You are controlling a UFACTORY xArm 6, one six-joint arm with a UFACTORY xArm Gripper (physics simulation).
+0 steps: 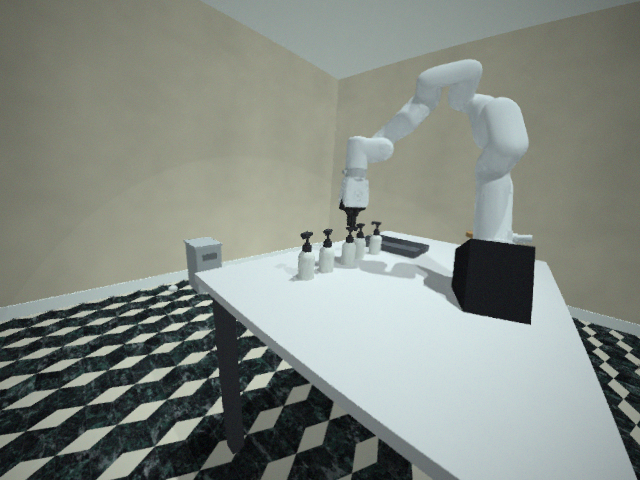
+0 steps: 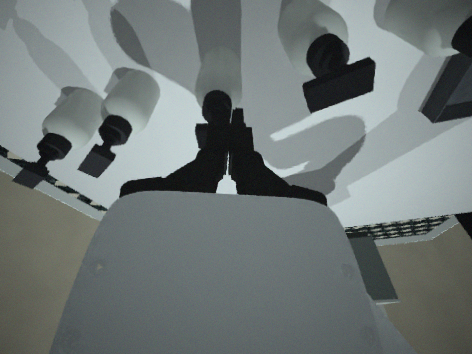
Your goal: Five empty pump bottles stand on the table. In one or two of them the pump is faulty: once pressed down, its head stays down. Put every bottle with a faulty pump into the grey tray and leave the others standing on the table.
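Frame: origin at the arm's base, x ahead, y left, z up, level; metres.
Seen in the pictures: gripper, fingertip midpoint: (image 1: 350, 226) (image 2: 229, 124); arm's base, link origin: (image 1: 490, 247).
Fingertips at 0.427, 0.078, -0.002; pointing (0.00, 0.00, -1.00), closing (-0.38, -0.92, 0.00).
Note:
Offsets run from my fingertips to a thing's top centre, as dx, dy, dz. Level surfaces: height alone.
Five white pump bottles with black pumps stand upright in a slanting row: a first @[-0.001, +0.224, +0.001] (image 1: 306, 266) (image 2: 75, 120), a second @[-0.004, +0.133, +0.002] (image 1: 326, 259) (image 2: 132, 97), a middle one @[-0.011, +0.017, +0.000] (image 1: 348, 254) (image 2: 218, 75), a fourth @[+0.007, -0.082, +0.001] (image 1: 359, 249) (image 2: 305, 30) and a fifth @[-0.004, -0.197, +0.001] (image 1: 375, 245) (image 2: 425, 25) beside the dark grey tray @[-0.009, -0.372, -0.109] (image 1: 408, 251) (image 2: 444, 89). My gripper (image 1: 351, 226) (image 2: 229, 124) is shut and empty, pointing down, its fingertips at the middle bottle's pump head and partly covering it. I cannot tell how far that head is down. The other four heads stand raised above their collars.
A large black box (image 1: 494, 281) stands on the white table @[dz -0.139] (image 1: 382, 351) near the arm's base. A grey bin-like box (image 1: 203, 255) stands beyond the table's left corner. The neighbouring bottles stand close on both sides of the middle one.

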